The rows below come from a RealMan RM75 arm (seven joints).
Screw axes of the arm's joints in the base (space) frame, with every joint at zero. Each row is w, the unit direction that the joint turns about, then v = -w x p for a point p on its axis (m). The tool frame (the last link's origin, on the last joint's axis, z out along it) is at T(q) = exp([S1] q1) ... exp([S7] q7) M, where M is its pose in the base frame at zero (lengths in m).
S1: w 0 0 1 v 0 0 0
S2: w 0 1 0 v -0.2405 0 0
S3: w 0 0 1 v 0 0 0
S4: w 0 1 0 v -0.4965 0 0
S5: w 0 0 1 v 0 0 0
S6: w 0 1 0 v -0.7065 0 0
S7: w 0 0 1 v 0 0 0
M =
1 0 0 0
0 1 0 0
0 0 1 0.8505
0 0 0 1
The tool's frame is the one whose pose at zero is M.
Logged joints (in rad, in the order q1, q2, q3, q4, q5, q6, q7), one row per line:
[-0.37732, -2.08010, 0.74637, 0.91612, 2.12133, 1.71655, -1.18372]
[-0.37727, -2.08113, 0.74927, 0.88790, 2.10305, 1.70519, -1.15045]
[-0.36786, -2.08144, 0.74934, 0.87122, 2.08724, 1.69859, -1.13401]
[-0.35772, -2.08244, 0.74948, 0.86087, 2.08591, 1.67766, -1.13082]
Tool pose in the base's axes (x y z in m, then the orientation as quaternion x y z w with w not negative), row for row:
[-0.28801, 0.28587, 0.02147, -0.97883, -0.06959, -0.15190, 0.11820]
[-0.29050, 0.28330, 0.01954, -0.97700, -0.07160, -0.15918, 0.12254]
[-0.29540, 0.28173, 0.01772, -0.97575, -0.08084, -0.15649, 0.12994]
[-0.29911, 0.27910, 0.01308, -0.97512, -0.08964, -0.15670, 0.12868]
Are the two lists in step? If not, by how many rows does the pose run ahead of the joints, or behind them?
The pose runs 1 row ahead of the joints: the pose in row i belongs to the joints in row i + 1.
